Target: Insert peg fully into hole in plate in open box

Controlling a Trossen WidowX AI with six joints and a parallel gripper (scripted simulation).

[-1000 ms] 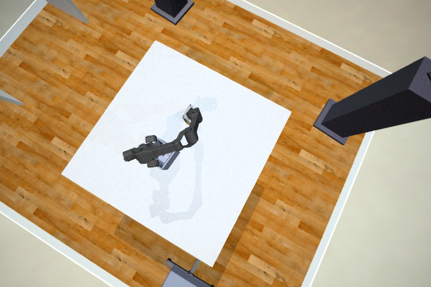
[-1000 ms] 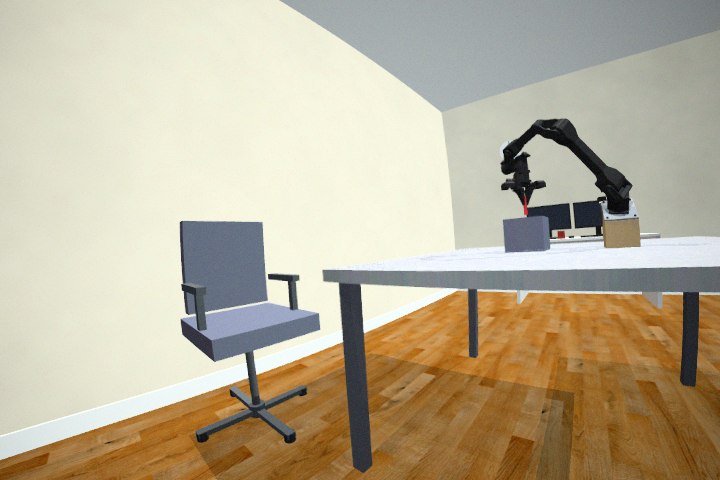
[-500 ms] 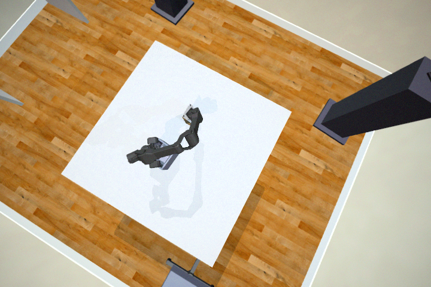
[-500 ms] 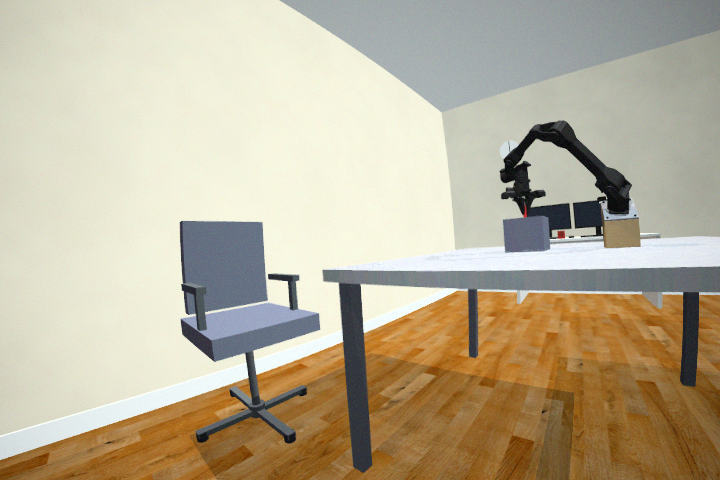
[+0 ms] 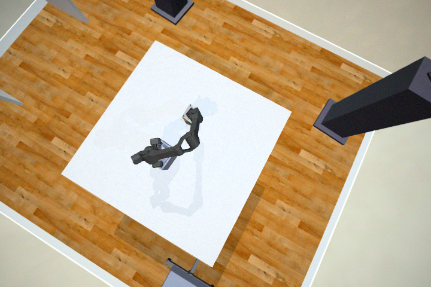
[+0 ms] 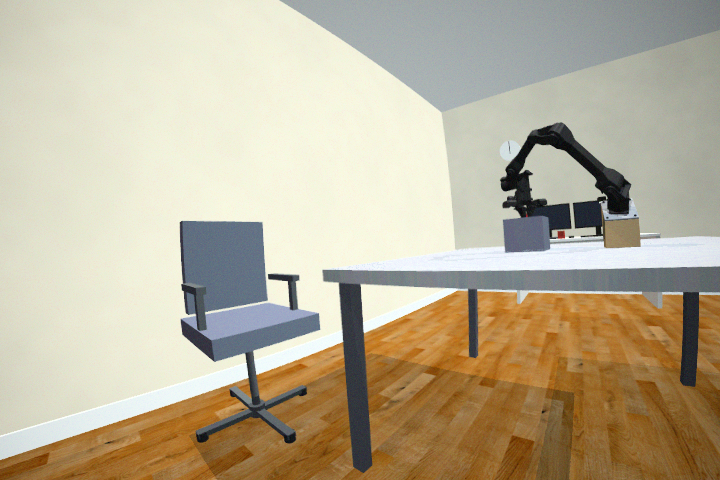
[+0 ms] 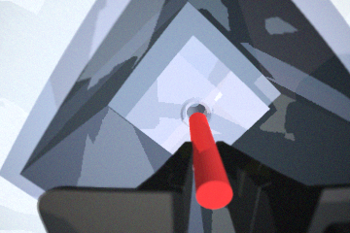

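My hand is 100 mm above the pale plate. Also, from my hand: red peg 40 mm below.
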